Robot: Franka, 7 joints.
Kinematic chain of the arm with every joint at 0, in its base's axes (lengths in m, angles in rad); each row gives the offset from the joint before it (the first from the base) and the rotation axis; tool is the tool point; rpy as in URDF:
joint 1: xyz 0 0 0.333 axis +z
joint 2: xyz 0 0 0 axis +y
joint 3: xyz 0 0 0.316 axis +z
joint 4: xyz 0.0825 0 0 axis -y
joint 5: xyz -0.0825 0 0.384 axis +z
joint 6: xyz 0 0 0 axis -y
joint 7: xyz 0.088 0 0 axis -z
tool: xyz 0 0 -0.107 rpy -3.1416 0 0
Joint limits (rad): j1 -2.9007..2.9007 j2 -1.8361..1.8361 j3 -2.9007..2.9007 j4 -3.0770..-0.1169 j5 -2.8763..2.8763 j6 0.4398..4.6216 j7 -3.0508..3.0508
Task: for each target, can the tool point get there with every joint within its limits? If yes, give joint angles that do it. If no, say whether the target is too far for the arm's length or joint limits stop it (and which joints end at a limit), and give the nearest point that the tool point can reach.
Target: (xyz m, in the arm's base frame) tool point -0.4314 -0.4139 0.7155
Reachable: yes | joints 0.1318 -1.1583 -1.2363 -0.7056 0.2394 1.0633 1.6501
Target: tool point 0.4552 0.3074 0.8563
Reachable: yes | joints -2.0752 -0.9528 0.5645 -0.6654 -1.4208 3.8367 -2.2595
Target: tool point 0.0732 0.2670 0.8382
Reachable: yes | joints 1.4309 -0.8749 -0.1507 -2.2130 2.2789 1.9606 2.1972
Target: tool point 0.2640 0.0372 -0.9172
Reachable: no: too far | nearest point 0.2725 0.0384 -0.3607 | short by 0.557 m
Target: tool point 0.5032 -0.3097 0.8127
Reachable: yes | joints -1.0972 1.2318 2.0526 -1.1378 2.1578 1.1875 -0.9095
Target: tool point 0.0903 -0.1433 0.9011
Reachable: yes | joints -1.5043 -0.6833 -0.0773 -1.5132 -2.1360 4.0158 0.4741
